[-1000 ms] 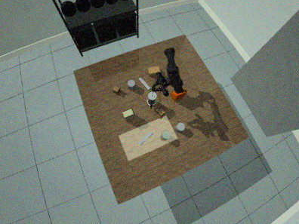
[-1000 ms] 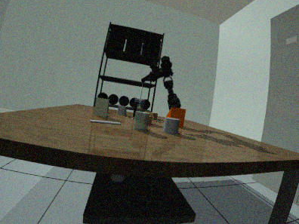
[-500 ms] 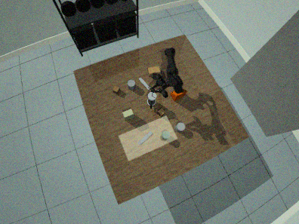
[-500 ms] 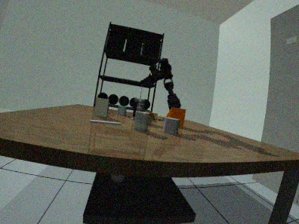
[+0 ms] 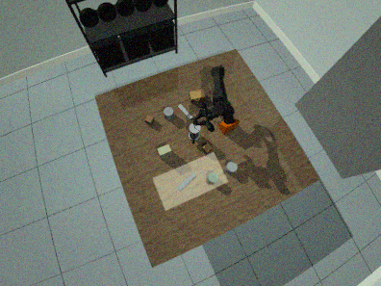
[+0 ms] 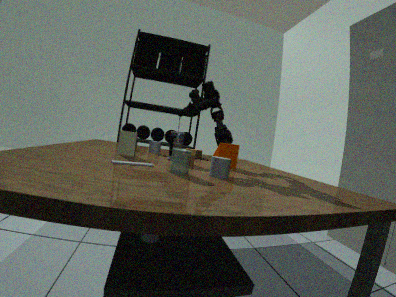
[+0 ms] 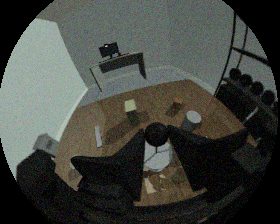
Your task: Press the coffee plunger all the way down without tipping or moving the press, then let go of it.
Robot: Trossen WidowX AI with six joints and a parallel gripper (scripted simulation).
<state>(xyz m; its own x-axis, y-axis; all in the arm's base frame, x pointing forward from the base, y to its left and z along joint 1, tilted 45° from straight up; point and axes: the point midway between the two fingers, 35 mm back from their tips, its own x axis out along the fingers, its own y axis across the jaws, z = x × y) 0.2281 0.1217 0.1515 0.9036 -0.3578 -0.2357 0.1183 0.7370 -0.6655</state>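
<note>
Right now the coffee press is 1 cm to the left of my gripper tip and 12 cm below it.
</note>
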